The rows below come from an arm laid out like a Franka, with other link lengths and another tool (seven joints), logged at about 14 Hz.
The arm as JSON. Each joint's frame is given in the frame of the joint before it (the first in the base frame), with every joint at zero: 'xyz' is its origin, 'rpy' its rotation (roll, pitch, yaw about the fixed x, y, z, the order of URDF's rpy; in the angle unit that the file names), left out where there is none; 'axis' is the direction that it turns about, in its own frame. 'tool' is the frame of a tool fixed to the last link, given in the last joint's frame.
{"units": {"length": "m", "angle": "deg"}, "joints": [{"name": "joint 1", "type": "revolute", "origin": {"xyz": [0.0, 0.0, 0.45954], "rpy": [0.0, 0.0, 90.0]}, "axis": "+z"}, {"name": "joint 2", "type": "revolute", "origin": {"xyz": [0.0, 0.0, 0.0], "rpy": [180.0, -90.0, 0.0]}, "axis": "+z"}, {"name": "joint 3", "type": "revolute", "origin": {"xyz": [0.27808, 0.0, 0.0], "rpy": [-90.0, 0.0, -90.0]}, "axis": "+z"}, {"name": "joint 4", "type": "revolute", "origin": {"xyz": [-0.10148, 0.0, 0.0], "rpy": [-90.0, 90.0, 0.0]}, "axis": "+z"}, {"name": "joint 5", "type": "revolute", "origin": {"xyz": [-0.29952, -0.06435, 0.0], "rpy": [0.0, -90.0, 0.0]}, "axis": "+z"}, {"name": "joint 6", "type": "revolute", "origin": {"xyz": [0.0, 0.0, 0.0], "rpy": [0.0, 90.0, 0.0]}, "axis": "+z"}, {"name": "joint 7", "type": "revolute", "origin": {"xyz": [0.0, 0.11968, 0.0], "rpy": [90.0, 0.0, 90.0]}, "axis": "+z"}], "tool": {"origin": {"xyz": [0.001, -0.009, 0.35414], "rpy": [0.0, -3.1, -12.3]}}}
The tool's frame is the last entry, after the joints.
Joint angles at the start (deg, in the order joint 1, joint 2, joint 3, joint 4, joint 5, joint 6, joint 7):
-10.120, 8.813, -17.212, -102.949, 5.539, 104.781, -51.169
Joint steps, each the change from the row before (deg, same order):
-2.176, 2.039, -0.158, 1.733, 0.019, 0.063, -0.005
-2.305, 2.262, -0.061, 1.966, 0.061, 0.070, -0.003
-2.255, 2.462, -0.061, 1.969, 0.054, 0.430, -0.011
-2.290, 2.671, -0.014, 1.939, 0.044, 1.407, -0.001
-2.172, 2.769, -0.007, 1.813, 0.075, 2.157, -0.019
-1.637, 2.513, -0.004, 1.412, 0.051, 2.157, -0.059
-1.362, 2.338, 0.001, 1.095, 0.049, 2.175, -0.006
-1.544, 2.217, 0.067, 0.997, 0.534, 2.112, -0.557
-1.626, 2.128, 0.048, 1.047, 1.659, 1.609, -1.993
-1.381, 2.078, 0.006, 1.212, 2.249, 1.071, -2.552
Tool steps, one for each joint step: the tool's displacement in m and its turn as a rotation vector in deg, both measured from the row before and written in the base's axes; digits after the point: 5 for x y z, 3 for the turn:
-0.00280, -0.02370, -0.00654, -0.466, 0.417, -2.248
-0.00320, -0.02436, -0.00732, -0.471, 0.423, -2.264
-0.00306, -0.02508, -0.00904, -0.610, 0.339, -2.184
-0.00043, -0.02839, -0.01037, -1.094, -0.194, -2.156
0.00116, -0.02971, -0.01146, -1.428, -0.566, -1.987
0.00098, -0.02421, -0.01190, -1.296, -0.436, -1.395
0.00027, -0.02089, -0.01248, -1.181, -0.337, -1.166
-0.00052, -0.01951, -0.01233, -0.760, -0.617, -0.942
-0.00036, -0.01494, -0.01222, 0.231, -1.055, -0.144
0.00115, -0.01024, -0.01163, 0.747, -1.234, 0.321

